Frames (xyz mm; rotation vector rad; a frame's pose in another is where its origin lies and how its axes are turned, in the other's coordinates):
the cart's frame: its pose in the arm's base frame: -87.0 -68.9 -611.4 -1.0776 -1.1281 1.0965
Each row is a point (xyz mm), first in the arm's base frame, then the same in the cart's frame.
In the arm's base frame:
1: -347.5 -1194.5 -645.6
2: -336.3 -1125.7 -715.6
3: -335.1 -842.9 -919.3
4: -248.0 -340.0 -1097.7
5: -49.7 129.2 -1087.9
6: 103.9 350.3 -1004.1
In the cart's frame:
1: -1140.5 -93.3 163.0
2: -1080.3 -16.1 149.8
3: -826.7 223.0 149.1
4: -344.4 458.5 84.0
5: 138.9 493.0 -73.3
6: 382.4 425.2 -198.3

